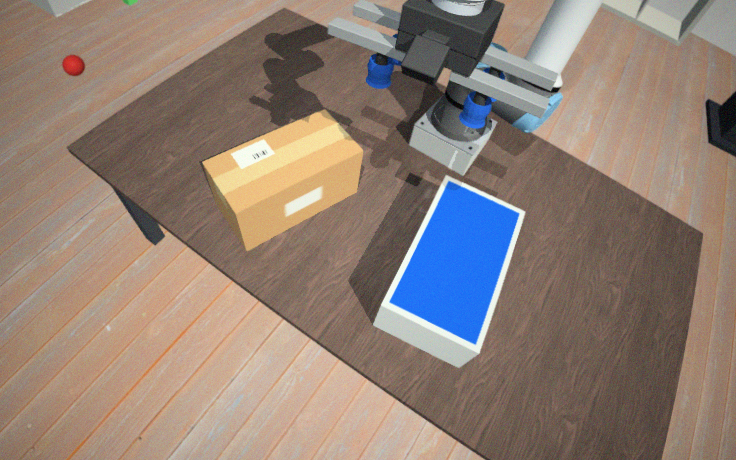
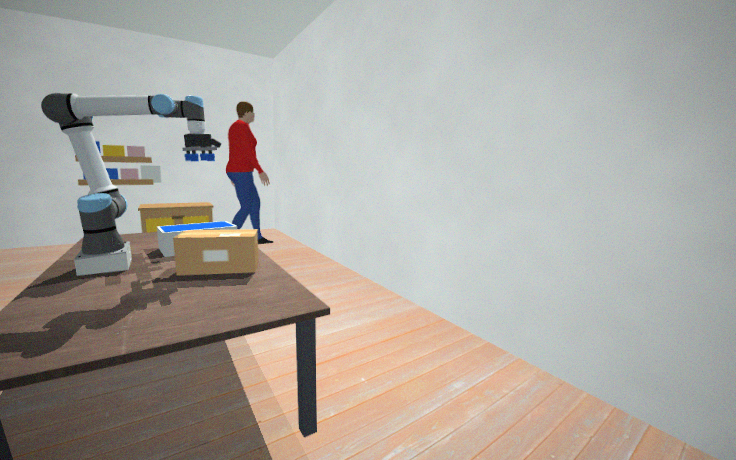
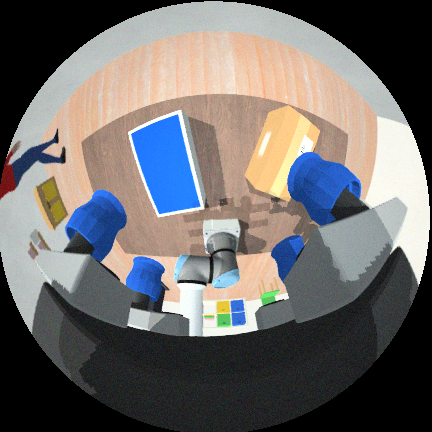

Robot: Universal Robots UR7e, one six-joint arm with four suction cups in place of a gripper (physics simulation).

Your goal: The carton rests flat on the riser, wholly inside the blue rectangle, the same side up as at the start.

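Pixels of known places: hand, its tool point: (image 1: 433,87) (image 2: 199,160) (image 3: 208,235); arm's base, origin of its link: (image 1: 457,122) (image 2: 104,249) (image 3: 221,242).
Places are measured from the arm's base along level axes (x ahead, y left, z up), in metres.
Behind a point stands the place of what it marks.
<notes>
The brown carton (image 1: 282,189) @(x 0.488, y -0.230, z 0.077 m) (image 2: 236,264) @(x 0.450, y -0.381, z -0.041 m) (image 3: 272,150) @(x 0.426, y -0.203, z 0.077 m) rests on the table, apart from the riser. Its taped top with a barcode label (image 1: 253,154) @(x 0.444, y -0.334, z 0.077 m) faces up, and a white label is on one side. The white riser (image 1: 423,337) @(x 0.588, y 0.154, z -0.010 m) (image 2: 166,245) @(x 0.243, y 0.042, z -0.023 m) stands on the table with the blue rectangle (image 1: 455,260) @(x 0.429, y 0.142, z 0.041 m) (image 2: 198,227) @(x 0.405, y 0.108, z 0.041 m) (image 3: 165,165) @(x 0.417, y 0.140, z 0.041 m) on its top; nothing rests on it. My gripper (image 1: 431,80) @(x 0.407, y -0.012, z 0.384 m) (image 2: 199,157) @(x 0.407, y -0.012, z 0.384 m) (image 3: 212,232) @(x 0.407, y -0.012, z 0.384 m) has four blue suction cups, is open and holds nothing. It hangs high above the table, well above the carton and riser and touching neither.
The arm's base (image 1: 445,146) @(x 0.089, y 0.002, z -0.014 m) (image 2: 103,261) @(x -0.003, y -0.090, z -0.032 m) (image 3: 221,227) @(x 0.087, y -0.012, z -0.010 m) stands on the dark wooden table (image 1: 597,303) @(x 0.275, y 0.513, z -0.079 m) (image 2: 282,303) @(x 0.478, y -0.764, z -0.079 m) close to one end of the riser. A person in a red top (image 2: 242,146) stands beyond the table. A red ball (image 1: 73,65) lies on the floor.
</notes>
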